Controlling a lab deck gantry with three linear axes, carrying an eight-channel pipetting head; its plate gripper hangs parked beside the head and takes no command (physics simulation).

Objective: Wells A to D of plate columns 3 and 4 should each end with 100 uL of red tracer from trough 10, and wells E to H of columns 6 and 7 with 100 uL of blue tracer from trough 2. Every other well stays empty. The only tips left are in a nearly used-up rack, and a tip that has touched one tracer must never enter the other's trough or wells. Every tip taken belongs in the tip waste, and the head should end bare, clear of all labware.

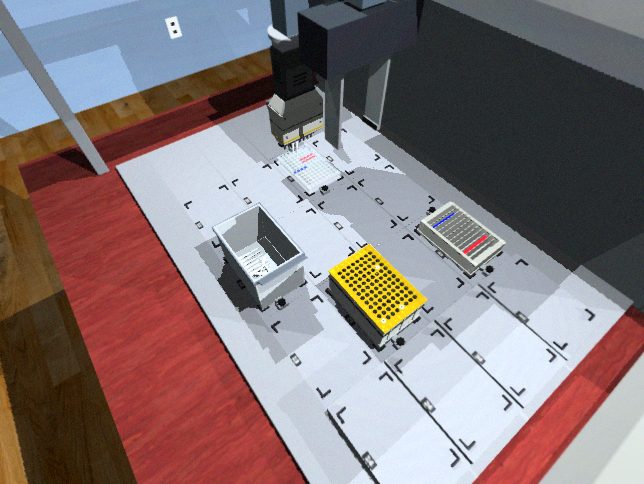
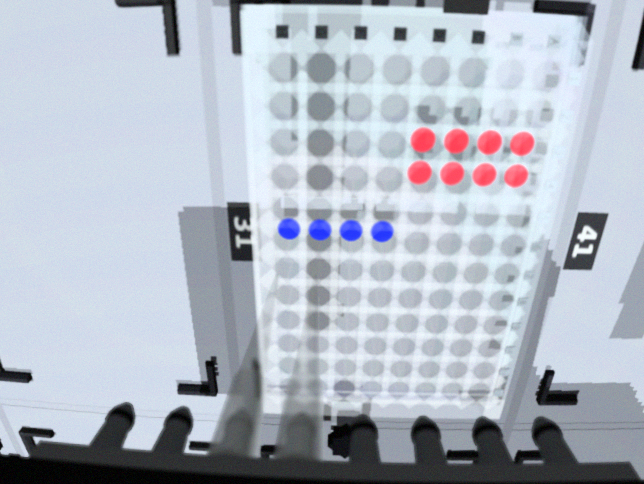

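The plate (image 1: 333, 177) (image 2: 520, 31) has red in wells A to D of columns 3 and 4, and blue in wells E to H of column 6; column 7 shows no blue. The pipetting head (image 1: 296, 117) stands at the plate's far end and carries two clear tips (image 2: 236, 431) (image 2: 301, 431); no colour shows in them. The other six channels are bare. The plate gripper (image 1: 355, 134) hangs beside the head, its two fingers apart with nothing between. The trough block (image 1: 497, 244) holds blue (image 1: 443, 220) and red (image 1: 475, 244). The yellow tip rack (image 1: 379, 325) shows a few white tips. The tip waste (image 1: 286, 286) holds used tips.
Small dark clamps stand beside the plate (image 1: 324, 188), the waste (image 1: 281, 302), the rack (image 1: 399, 341) and the trough block (image 1: 489, 269). The waste walls rise high at the left centre. A dark panel (image 1: 494, 130) stands along the right side.
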